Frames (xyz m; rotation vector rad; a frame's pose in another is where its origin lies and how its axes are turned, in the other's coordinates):
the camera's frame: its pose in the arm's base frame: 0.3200 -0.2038 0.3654 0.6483 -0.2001 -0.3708
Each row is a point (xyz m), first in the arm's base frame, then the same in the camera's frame.
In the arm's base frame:
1: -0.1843 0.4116 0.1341
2: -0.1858 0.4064 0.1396
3: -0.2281 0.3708 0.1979
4: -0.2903 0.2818 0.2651
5: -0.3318 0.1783 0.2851
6: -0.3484 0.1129 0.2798
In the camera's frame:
1: -0.7212 0.1707 -0.3705
2: -0.7201 0.1699 -0.3629
3: -0.7409 0.1684 -0.2853
4: -0.7580 0.1277 -0.1655
5: -0.7537 0.0528 -0.0807
6: -0.7433 -0.0031 -0.0439

